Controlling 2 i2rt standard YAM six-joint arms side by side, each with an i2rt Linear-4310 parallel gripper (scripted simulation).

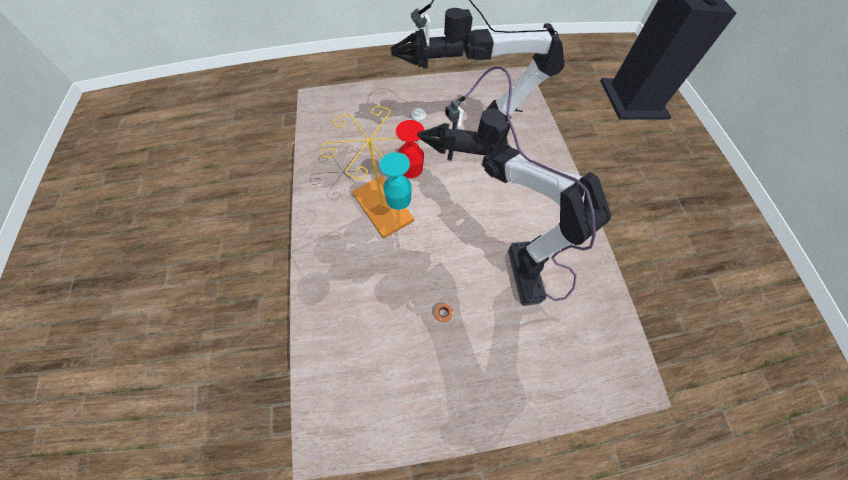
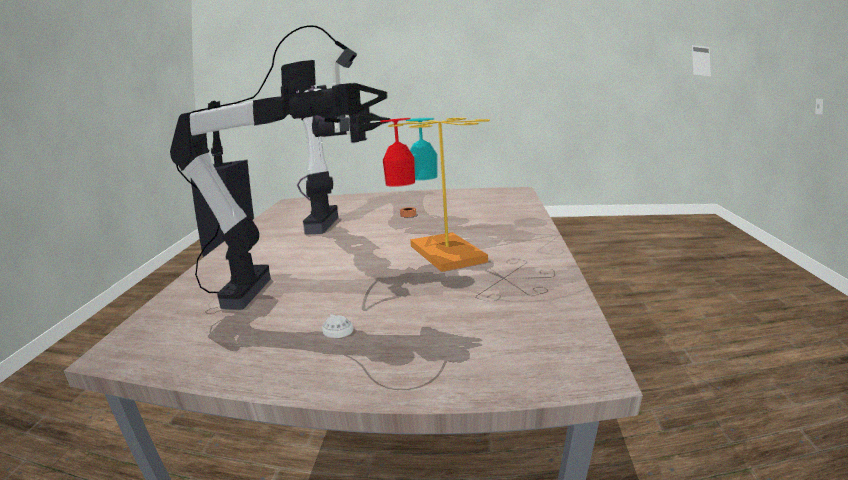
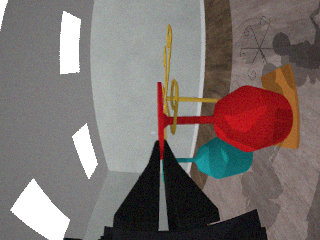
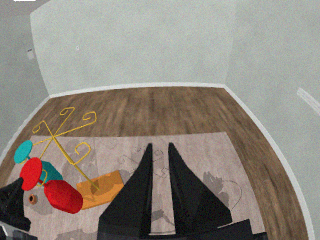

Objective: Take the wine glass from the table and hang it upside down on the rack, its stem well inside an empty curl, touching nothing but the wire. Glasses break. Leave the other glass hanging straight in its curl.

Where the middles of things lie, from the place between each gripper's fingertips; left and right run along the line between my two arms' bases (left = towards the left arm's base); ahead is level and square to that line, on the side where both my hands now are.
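Scene:
Red wine glass (image 2: 399,165): my left hand (image 1: 417,134) 3 cm short of it, 2 cm to the left of it, 7 cm above it. From the same left hand: teal glass (image 1: 397,188) 7 cm ahead, 8 cm to the left, 7 cm below; yellow wire rack (image 2: 445,255) 14 cm ahead, 1 cm to the right, 18 cm below.
From my right hand (image 2: 386,95): red wine glass 250 mm to the left, 140 mm below, 30 mm behind; teal glass 350 mm to the left, 150 mm below, 10 mm ahead; yellow wire rack 260 mm to the left, 250 mm below, 80 mm ahead.

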